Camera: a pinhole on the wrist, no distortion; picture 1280 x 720 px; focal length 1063.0 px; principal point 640.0 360.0 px. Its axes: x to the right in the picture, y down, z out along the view. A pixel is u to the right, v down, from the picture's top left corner.
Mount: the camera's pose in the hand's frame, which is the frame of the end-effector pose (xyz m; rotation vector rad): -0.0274 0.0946 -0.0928 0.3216 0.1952 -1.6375
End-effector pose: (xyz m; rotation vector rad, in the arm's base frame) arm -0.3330 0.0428 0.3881 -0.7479 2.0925 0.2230
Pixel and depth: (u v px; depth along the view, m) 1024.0 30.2 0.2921
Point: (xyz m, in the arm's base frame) -0.1173 0.0958 0.4324
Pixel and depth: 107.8 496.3 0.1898
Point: -0.3171 0.1961 0.3144
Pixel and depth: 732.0 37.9 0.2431
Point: -0.1962 0.1519 0.4110
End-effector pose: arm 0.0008 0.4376 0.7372 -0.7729 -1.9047 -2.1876
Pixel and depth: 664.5 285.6 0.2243
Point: 0.0975 0.5307 0.7335
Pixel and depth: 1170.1 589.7 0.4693
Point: -0.0526 0.7637 0.5113
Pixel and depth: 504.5 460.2 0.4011
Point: 0.1128 0.7216 0.7581
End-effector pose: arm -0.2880 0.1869 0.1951 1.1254 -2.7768 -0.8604
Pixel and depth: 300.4 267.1 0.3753
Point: -0.3490 0.4410 0.0039
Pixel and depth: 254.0 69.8 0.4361
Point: -0.3138 0.5444 -0.0221
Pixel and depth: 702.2 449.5 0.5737
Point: -0.2821 0.3501 -0.2343
